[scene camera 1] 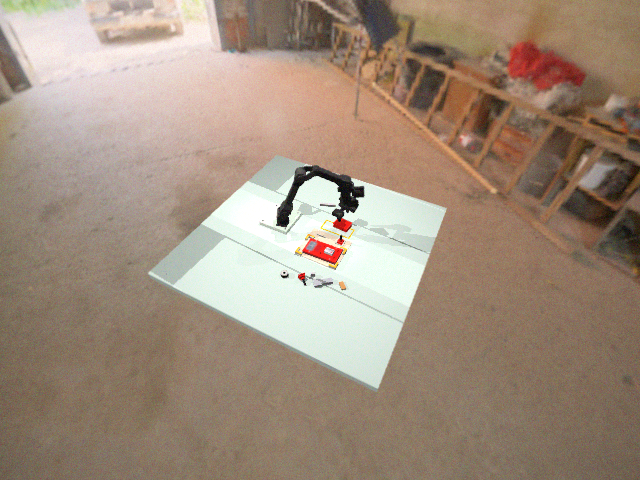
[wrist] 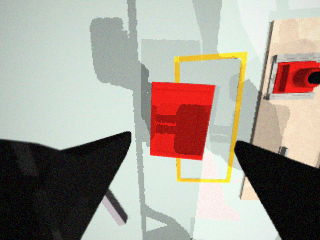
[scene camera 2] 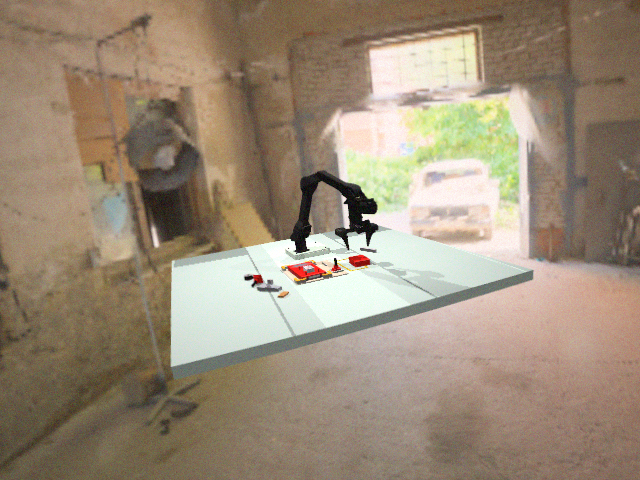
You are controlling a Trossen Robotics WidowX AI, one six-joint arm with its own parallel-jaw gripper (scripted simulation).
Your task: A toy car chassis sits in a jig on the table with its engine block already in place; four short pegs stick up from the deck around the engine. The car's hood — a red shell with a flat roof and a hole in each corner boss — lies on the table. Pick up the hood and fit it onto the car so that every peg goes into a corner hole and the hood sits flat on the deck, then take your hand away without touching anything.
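From the wrist, you've got the gripper [wrist: 181, 140], which is open with nothing in it, and there's a red hood [wrist: 180, 112] there too.
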